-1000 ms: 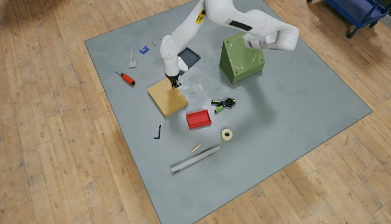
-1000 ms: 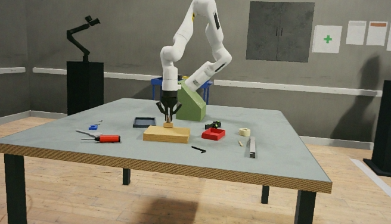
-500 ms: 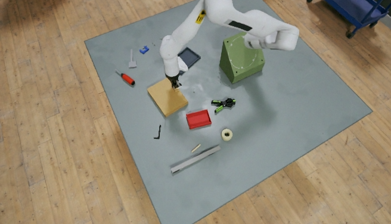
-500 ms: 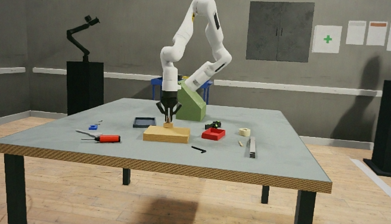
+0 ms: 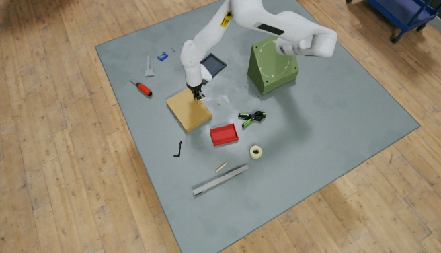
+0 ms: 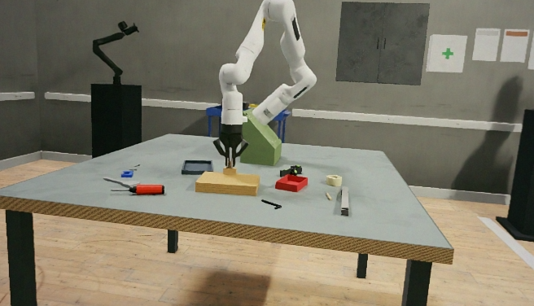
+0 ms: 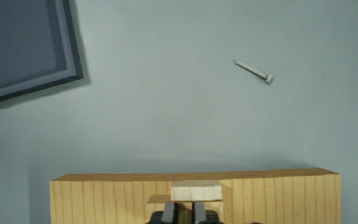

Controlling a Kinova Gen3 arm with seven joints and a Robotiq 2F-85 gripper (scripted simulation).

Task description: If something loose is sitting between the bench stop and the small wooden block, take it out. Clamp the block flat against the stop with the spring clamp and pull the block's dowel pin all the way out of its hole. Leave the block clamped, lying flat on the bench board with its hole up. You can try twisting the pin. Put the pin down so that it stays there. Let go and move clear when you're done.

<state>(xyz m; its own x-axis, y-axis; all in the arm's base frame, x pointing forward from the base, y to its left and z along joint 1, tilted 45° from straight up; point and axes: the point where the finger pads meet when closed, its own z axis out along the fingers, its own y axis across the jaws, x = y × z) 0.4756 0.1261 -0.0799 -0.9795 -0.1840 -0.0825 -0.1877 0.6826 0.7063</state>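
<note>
Right now the dowel pin is 20 mm below my hand. Round my hand: small wooden block (30 mm below); then bench board (50 mm below, 50 mm ahead, 20 mm to the left); then red tray (220 mm to the left, 70 mm below, 50 mm behind).
</note>
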